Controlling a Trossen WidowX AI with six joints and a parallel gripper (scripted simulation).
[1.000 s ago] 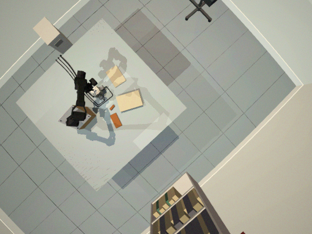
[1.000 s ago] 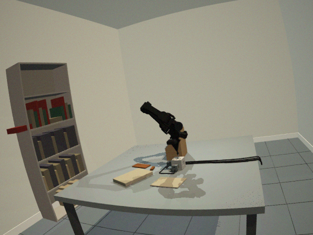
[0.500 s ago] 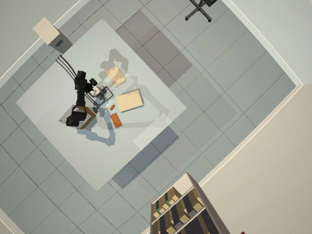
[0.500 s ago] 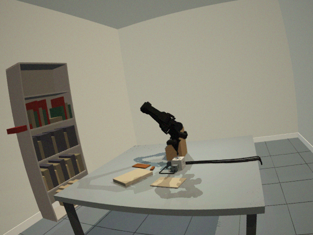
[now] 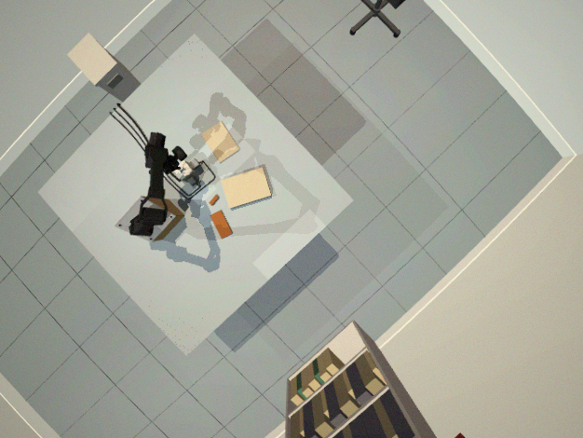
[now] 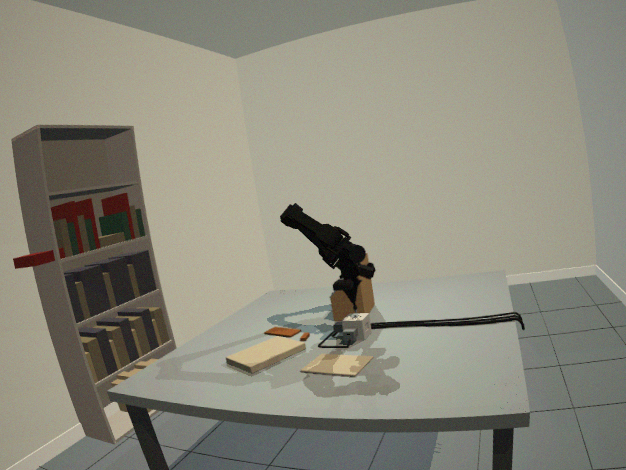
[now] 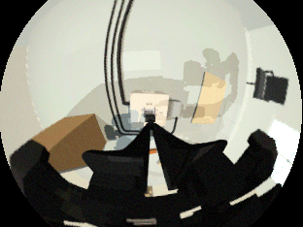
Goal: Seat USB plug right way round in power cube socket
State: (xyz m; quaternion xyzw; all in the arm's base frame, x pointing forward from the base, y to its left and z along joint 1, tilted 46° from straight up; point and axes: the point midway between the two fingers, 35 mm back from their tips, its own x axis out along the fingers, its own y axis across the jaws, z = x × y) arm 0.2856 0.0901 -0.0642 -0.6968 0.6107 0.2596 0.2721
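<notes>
Now: gripper tip 2 cm above the dark USB plug. Also, from my gripper tip: small orange block 21 cm to the right, 12 cm below, 1 cm ahead; thin tan sheet 24 cm ahead, 13 cm below, 2 cm to the left; thick tan board 27 cm to the right, 20 cm ahead, 12 cm below.
</notes>
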